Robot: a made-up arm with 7 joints.
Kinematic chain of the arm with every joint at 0, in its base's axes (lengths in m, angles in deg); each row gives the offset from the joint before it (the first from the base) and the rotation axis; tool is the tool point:
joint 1: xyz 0 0 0.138 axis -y
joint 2: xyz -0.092 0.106 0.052 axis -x
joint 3: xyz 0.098 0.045 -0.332 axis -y
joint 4: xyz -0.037 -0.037 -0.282 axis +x
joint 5: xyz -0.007 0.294 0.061 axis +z
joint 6: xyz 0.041 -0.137 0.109 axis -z
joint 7: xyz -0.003 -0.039 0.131 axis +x
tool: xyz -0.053 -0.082 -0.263
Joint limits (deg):
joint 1: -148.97..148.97
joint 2: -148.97..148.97
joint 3: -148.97..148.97
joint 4: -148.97..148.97
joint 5: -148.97..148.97
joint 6: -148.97..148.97
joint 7: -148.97..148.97
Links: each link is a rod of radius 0.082 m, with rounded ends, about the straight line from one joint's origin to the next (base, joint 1, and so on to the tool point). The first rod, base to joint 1, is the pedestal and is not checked.
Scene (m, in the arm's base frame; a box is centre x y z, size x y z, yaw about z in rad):
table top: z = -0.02
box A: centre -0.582 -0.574 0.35 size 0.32 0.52 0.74 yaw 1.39
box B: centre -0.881 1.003 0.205 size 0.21 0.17 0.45 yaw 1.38
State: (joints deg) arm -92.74 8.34 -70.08 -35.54 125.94 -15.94 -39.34
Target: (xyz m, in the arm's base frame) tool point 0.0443 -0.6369 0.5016
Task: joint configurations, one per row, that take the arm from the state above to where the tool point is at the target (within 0.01 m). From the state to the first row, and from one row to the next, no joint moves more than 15 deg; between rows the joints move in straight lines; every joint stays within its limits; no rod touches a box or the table.
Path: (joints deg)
1: -98.13 21.06 -83.23 -36.72 121.76 -9.82 -27.19
2: -103.53 33.78 -96.38 -37.90 117.57 -3.69 -15.03
3: -108.92 46.49 -109.52 -39.08 113.39 2.43 -2.88
4: -114.32 59.21 -122.67 -40.26 109.20 8.55 9.28
5: -119.71 71.93 -135.82 -41.44 105.02 14.68 21.43
6: -125.10 84.65 -148.97 -42.62 100.83 20.80 33.59
7: -125.63 85.70 -136.46 -43.41 99.35 18.34 24.24
8: -126.16 86.76 -123.95 -44.21 97.87 15.88 14.90
9: -126.69 87.82 -111.44 -45.01 96.38 13.42 5.56
10: -127.21 88.88 -98.93 -45.80 94.90 10.96 -3.78
11: -127.74 89.94 -86.42 -46.60 93.42 8.50 -13.13
12: -128.27 91.00 -73.92 -47.40 91.94 6.04 -22.47

